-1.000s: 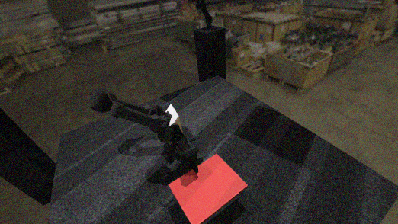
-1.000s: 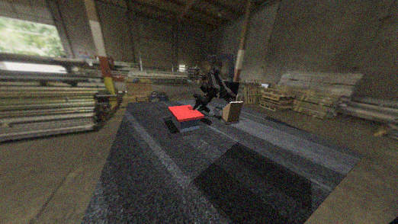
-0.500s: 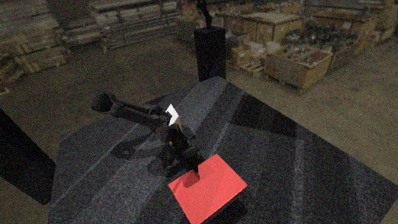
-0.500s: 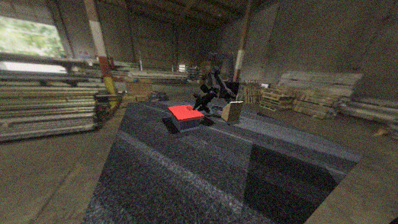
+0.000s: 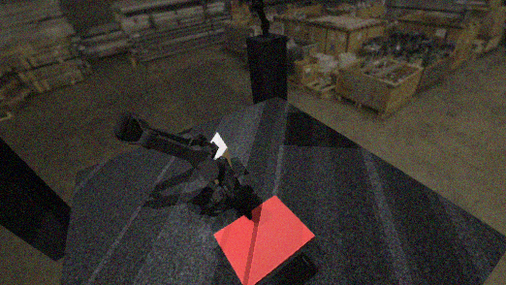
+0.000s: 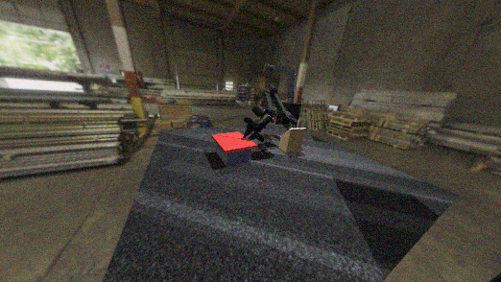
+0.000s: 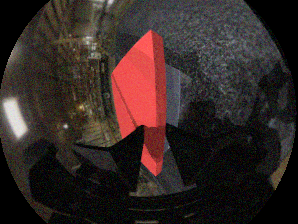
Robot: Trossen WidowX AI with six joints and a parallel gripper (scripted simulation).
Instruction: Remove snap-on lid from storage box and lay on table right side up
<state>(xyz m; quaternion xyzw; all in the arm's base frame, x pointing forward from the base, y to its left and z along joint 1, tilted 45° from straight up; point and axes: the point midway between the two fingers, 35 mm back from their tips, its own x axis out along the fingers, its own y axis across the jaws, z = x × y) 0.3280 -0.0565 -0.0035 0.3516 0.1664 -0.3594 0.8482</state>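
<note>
My gripper tip is now 80 mm short of the lid. Round my gripper tip: storage box 80 mm ahead, 50 mm below.
</note>
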